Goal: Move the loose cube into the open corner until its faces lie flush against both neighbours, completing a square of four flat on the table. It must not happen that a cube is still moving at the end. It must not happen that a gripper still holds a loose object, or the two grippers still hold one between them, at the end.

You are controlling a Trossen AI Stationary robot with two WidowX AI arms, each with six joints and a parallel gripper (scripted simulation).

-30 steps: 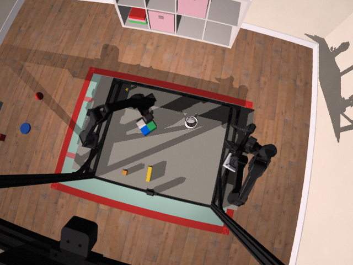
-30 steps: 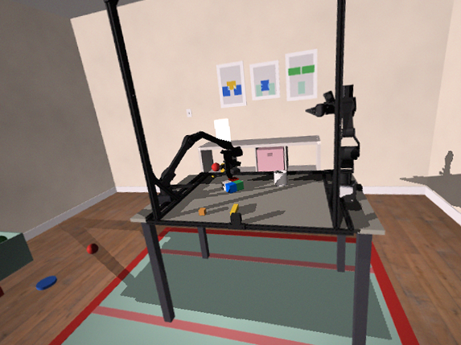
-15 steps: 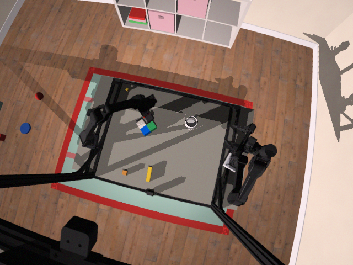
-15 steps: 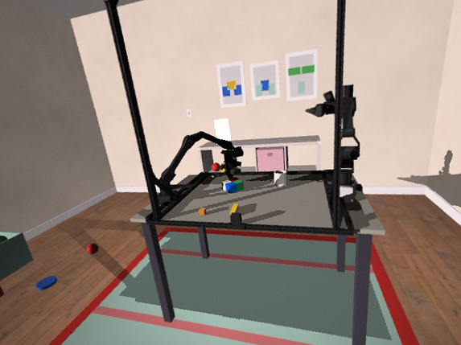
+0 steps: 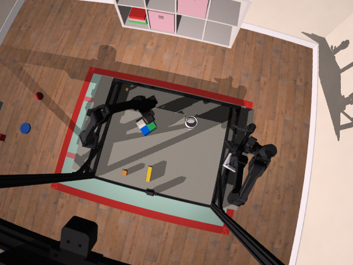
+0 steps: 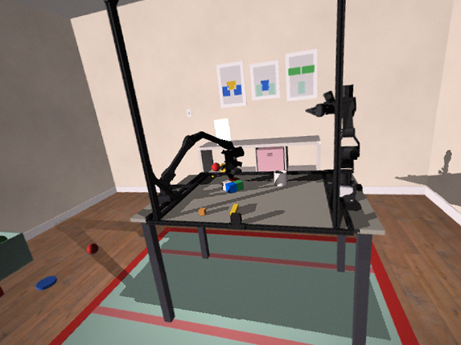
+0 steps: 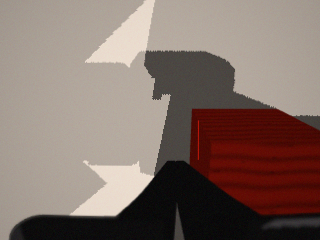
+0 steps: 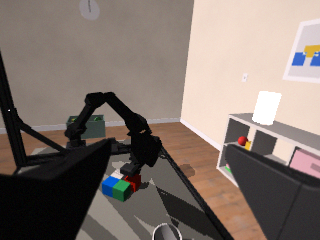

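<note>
My left hand is 40 mm above the red cube, 30 mm past it and 20 mm to the left of it. From my left hand the other things lie so: green cube 80 mm behind, 60 mm to the right, 40 mm below; then blue cube 120 mm behind, 40 mm below, 20 mm to the right; then white cube 80 mm behind, 40 mm below, 20 mm to the left.
</note>
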